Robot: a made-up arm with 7 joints.
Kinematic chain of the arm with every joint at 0, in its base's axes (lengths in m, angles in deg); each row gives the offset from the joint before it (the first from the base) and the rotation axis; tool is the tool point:
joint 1: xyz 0 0 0.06 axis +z
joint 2: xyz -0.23 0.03 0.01 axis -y
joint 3: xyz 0 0.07 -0.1 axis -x
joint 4: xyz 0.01 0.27 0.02 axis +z
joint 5: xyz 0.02 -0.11 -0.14 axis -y
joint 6: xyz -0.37 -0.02 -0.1 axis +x
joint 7: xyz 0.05 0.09 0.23 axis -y
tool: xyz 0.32 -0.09 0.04
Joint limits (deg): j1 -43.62..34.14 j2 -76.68..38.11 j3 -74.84..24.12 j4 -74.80..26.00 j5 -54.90..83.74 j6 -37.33..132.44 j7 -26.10..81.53
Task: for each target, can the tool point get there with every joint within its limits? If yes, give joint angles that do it. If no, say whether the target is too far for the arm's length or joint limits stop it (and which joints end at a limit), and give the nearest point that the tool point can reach.
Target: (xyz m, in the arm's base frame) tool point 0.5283 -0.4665 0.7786
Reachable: no: joint limits stop it (at a limit: joint 1, joint 2, joint 3, joint 4, joint 7) | nearest point 0.2935 -0.0755 0.4953 | short by 0.537 m
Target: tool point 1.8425 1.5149 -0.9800
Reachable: no: too far | nearest point 0.5252 0.6401 -0.3504 | short by 1.702 m
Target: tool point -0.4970 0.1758 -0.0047
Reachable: yes | joints 10.38 -2.04 -58.21 -57.68 -5.59 60.22 -15.51
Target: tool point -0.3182 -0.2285 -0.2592
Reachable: yes | joints 18.53 10.49 -16.47 -14.88 -22.81 82.43 34.22
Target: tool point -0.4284 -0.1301 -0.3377
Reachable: yes | joints -21.73 -25.68 0.24 3.05 64.66 88.87 57.10
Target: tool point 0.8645 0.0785 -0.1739
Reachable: no: joint limits stop it (at a limit: joint 1, joint 4, joint 6, joint 7) | nearest point 0.7240 0.0885 -0.1409 | short by 0.145 m
